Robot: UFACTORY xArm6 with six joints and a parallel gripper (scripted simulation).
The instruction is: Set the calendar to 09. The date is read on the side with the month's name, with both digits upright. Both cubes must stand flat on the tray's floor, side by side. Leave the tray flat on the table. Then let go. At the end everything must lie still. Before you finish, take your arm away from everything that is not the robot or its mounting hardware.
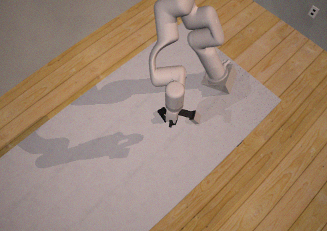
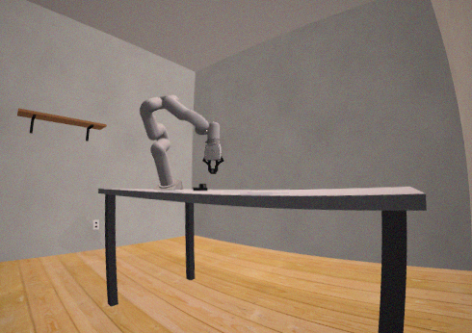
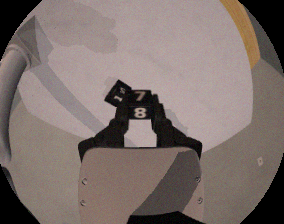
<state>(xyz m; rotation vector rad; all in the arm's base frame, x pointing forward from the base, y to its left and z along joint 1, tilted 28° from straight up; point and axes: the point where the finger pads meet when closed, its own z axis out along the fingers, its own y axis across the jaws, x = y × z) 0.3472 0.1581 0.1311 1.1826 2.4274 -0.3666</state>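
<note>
Right now my hand is 10 mm past the black cube, 70 mm to the left of it and 110 mm above it. The rest, counted from my hand: black date cube 10 mm below.
</note>
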